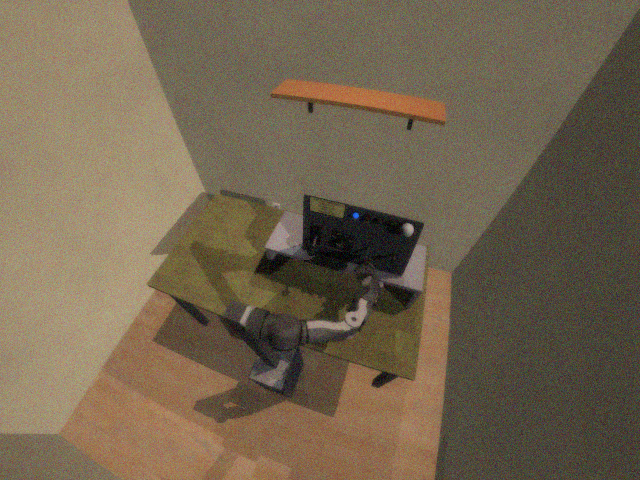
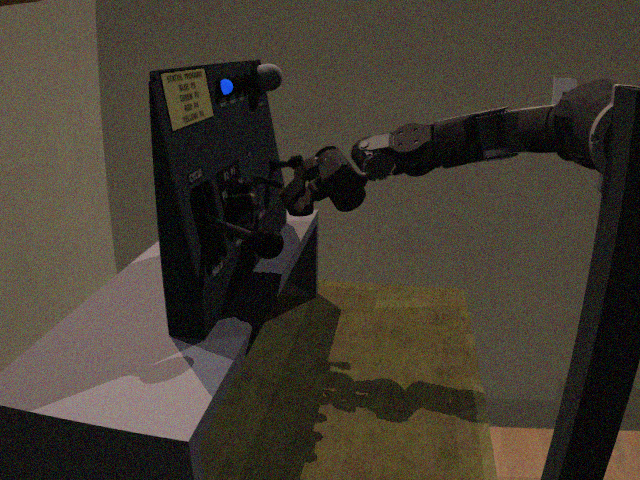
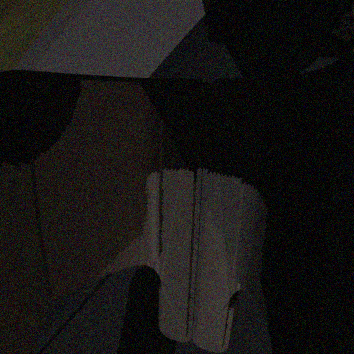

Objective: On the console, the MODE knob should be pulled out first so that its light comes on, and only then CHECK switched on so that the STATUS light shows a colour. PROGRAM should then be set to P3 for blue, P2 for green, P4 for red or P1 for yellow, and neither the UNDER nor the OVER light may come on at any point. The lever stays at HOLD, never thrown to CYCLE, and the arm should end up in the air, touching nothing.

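The dark console (image 1: 361, 242) (image 2: 235, 134) stands tilted. Its STATUS light (image 1: 355, 215) (image 2: 226, 86) glows blue; no glow shows at UNDER or OVER. A yellow code card (image 1: 327, 207) (image 2: 187, 99) is at its upper left. The lever's black ball (image 2: 267, 244) sits low, with its rod sloping down; the PROGRAM setting is too dark to read. A dark knob on a stem (image 2: 294, 162) juts from the right part; I cannot tell if it is MODE. My gripper (image 1: 368, 273) (image 2: 286, 199) (image 3: 214, 216) is shut, fingers together, close before the console's lower right; contact is unclear.
A whitish round dome (image 1: 407, 229) (image 2: 269, 77) is at the console's upper right. The console stands on a pale raised platform (image 1: 285, 232) (image 2: 155, 408) on the olive table (image 1: 227, 222) (image 2: 413, 320). An orange shelf (image 1: 361, 98) hangs on the wall above.
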